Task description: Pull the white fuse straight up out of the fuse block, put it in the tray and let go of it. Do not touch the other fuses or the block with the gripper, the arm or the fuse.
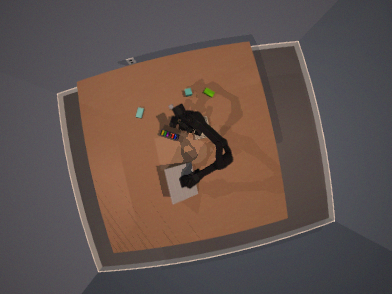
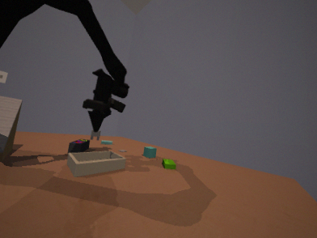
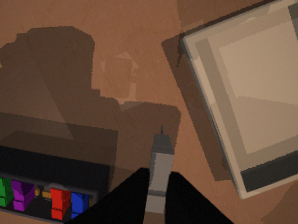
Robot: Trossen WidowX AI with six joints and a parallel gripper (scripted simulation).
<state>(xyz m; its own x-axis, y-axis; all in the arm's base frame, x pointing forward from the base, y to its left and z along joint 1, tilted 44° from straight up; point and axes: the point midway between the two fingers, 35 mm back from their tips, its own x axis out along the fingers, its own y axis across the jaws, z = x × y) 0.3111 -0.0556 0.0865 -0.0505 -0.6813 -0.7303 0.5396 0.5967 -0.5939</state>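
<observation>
Right now my gripper tip is 2 cm past the pale tray, 9 cm to the left of it and 9 cm above it. Round my gripper tip: teal cube 23 cm ahead, 7 cm to the right, 7 cm below; then green block 20 cm ahead, 20 cm to the right, 9 cm below; then white fuse 1 cm below.
</observation>
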